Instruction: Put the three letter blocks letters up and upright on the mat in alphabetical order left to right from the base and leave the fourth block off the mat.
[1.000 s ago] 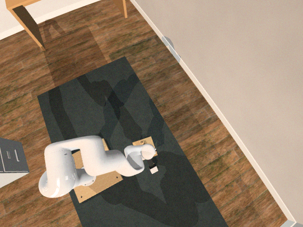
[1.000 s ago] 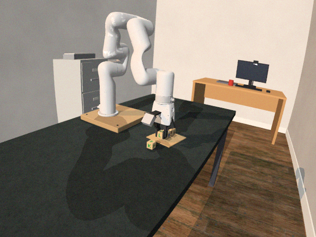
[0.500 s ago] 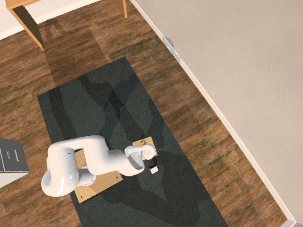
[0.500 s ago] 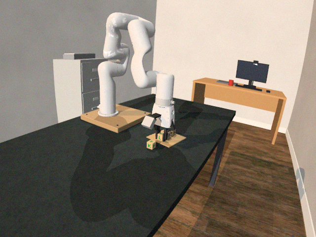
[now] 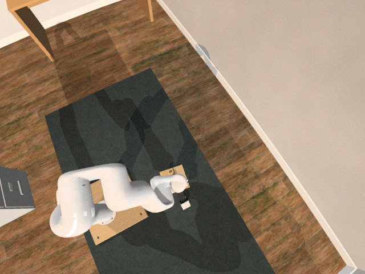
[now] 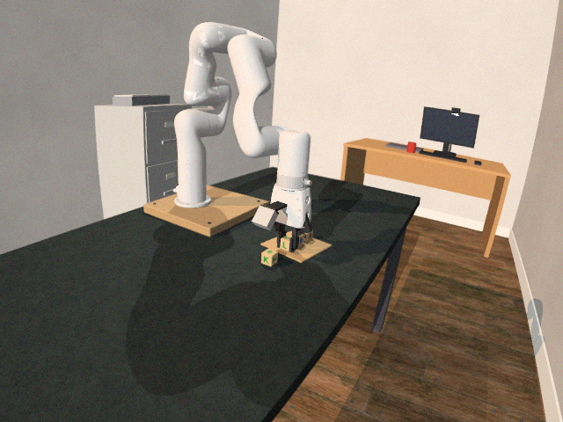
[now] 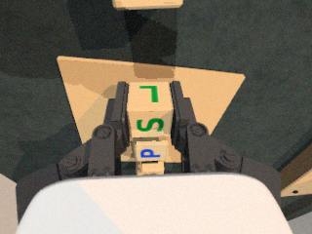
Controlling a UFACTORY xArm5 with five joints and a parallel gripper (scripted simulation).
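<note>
My gripper is now 10 mm above the green-lettered block. From my hand the other things lie so: tan mat: 50 mm to the left, 30 mm below.
</note>
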